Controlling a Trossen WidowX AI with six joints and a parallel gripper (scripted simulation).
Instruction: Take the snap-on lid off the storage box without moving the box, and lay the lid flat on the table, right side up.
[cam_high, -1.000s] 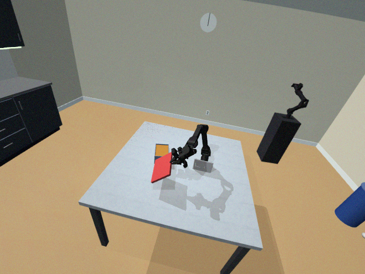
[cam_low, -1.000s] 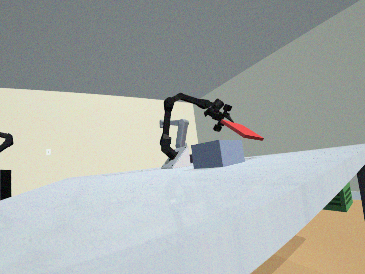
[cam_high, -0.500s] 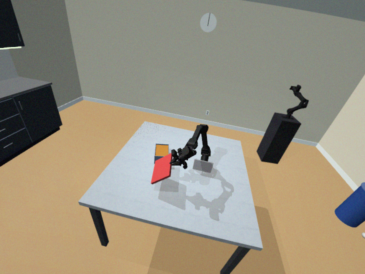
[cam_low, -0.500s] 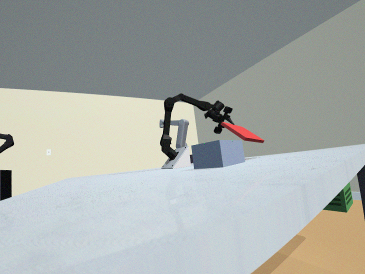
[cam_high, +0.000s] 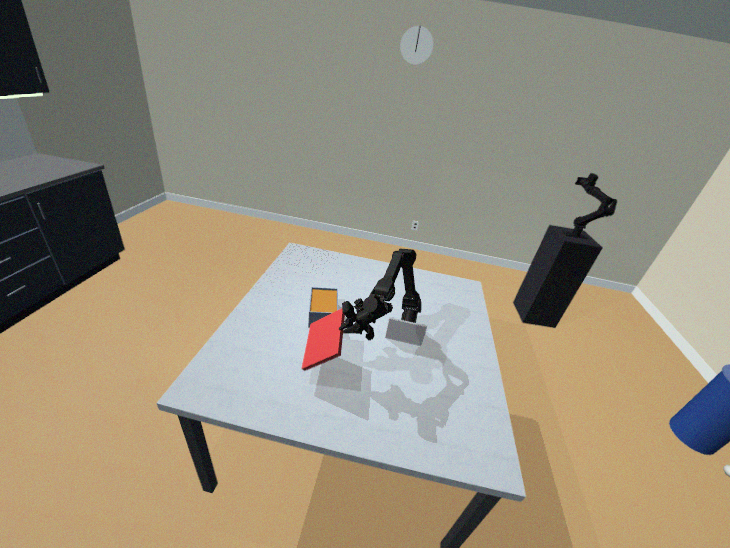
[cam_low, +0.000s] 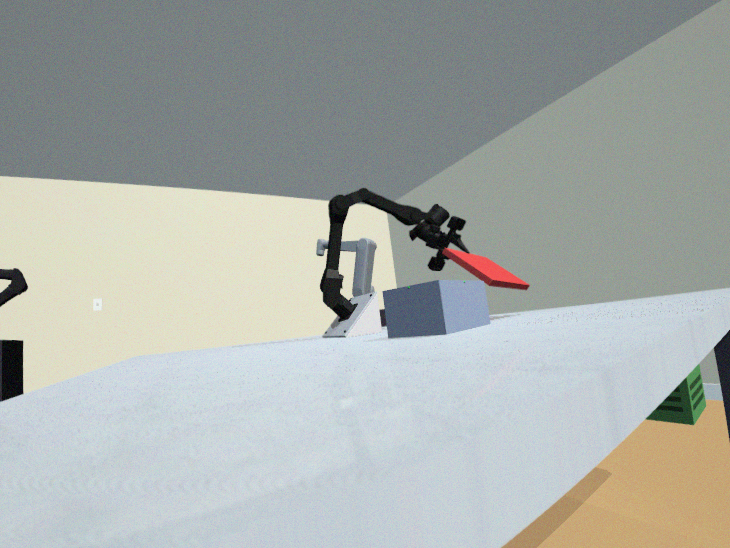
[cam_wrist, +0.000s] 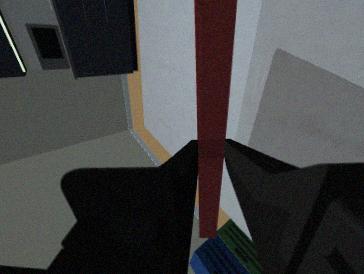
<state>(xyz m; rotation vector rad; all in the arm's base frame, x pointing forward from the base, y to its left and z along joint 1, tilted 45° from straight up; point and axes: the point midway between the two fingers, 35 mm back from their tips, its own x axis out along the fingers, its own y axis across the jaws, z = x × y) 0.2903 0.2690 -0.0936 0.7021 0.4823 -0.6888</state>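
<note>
Now: the red lid 60 mm ahead of my gripper tip and 50 mm below it. From my gripper tip the other things lie so: grey storage box (310 mm to the right, 150 mm below, 120 mm ahead).
</note>
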